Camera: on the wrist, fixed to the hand. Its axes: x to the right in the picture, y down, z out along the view.
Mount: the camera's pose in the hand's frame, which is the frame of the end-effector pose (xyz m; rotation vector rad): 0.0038 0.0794 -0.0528 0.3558 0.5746 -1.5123
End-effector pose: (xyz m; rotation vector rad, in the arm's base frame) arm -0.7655 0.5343 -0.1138 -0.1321 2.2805 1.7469
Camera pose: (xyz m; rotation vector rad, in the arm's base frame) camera -0.7956 0.5055 -0.0279 -1.8370 1.6716 0.4828
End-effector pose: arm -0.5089 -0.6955 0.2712 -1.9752 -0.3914 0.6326
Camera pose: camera -0.4745 -0.7681 0.2197 -0.9673 -1.0995 -0.7587
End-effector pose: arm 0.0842 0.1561 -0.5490 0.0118 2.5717 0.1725
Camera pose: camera 0.0506 0.2286 -0.4969 1.9117 -2.2799 0.9162
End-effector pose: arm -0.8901 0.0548 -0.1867 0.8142 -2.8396 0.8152
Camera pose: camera -0.9377 0.1371 -0.1782 1.8737 -1.0010 0.9316
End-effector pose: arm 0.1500 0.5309 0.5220 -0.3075 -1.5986 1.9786
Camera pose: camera 0.1513 0.5666 0.4335 0.3785 -0.6115 0.7834
